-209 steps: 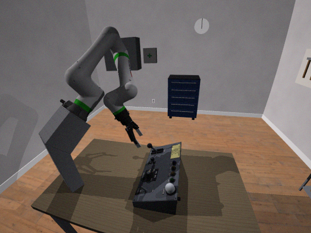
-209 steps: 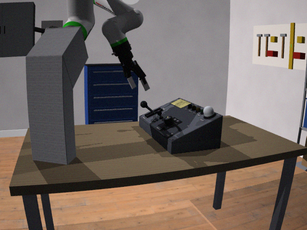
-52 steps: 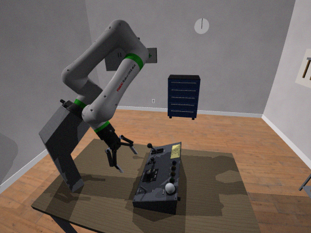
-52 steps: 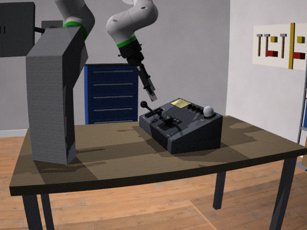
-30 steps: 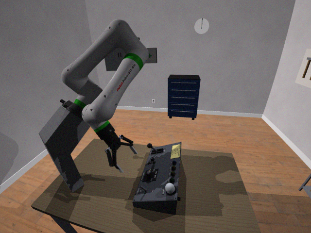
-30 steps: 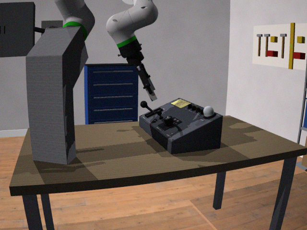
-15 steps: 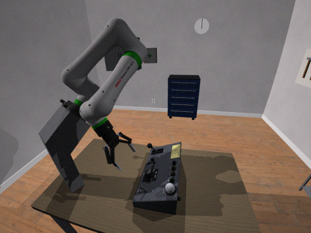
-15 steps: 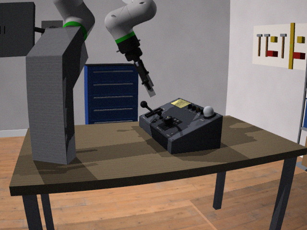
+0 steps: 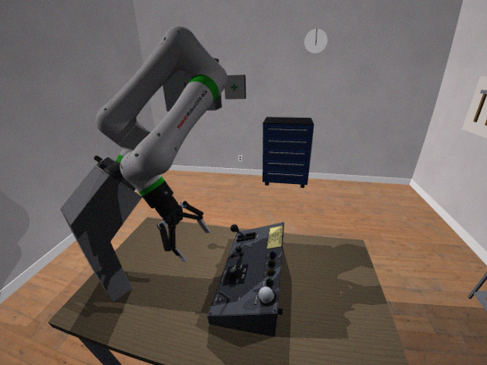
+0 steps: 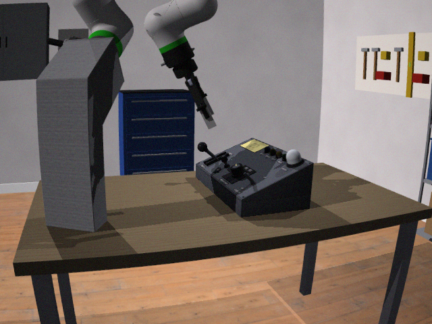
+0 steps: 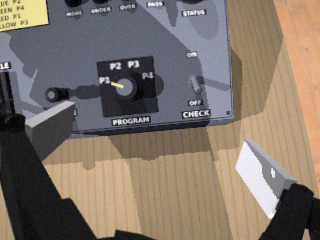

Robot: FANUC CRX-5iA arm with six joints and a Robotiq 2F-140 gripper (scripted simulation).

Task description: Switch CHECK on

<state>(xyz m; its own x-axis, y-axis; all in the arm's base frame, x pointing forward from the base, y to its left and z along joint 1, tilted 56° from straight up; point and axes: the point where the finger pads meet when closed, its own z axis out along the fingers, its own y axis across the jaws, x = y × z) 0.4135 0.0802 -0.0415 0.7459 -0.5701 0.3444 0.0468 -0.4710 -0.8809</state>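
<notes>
The check toggle lies 19 cm below my hand, 13 cm ahead of it and 3 cm to the right of it. Also, from my hand: ball-topped lever 31 cm to the left, 18 cm below, 1 cm ahead; then program knob 19 cm below, 10 cm to the left, 10 cm ahead.
</notes>
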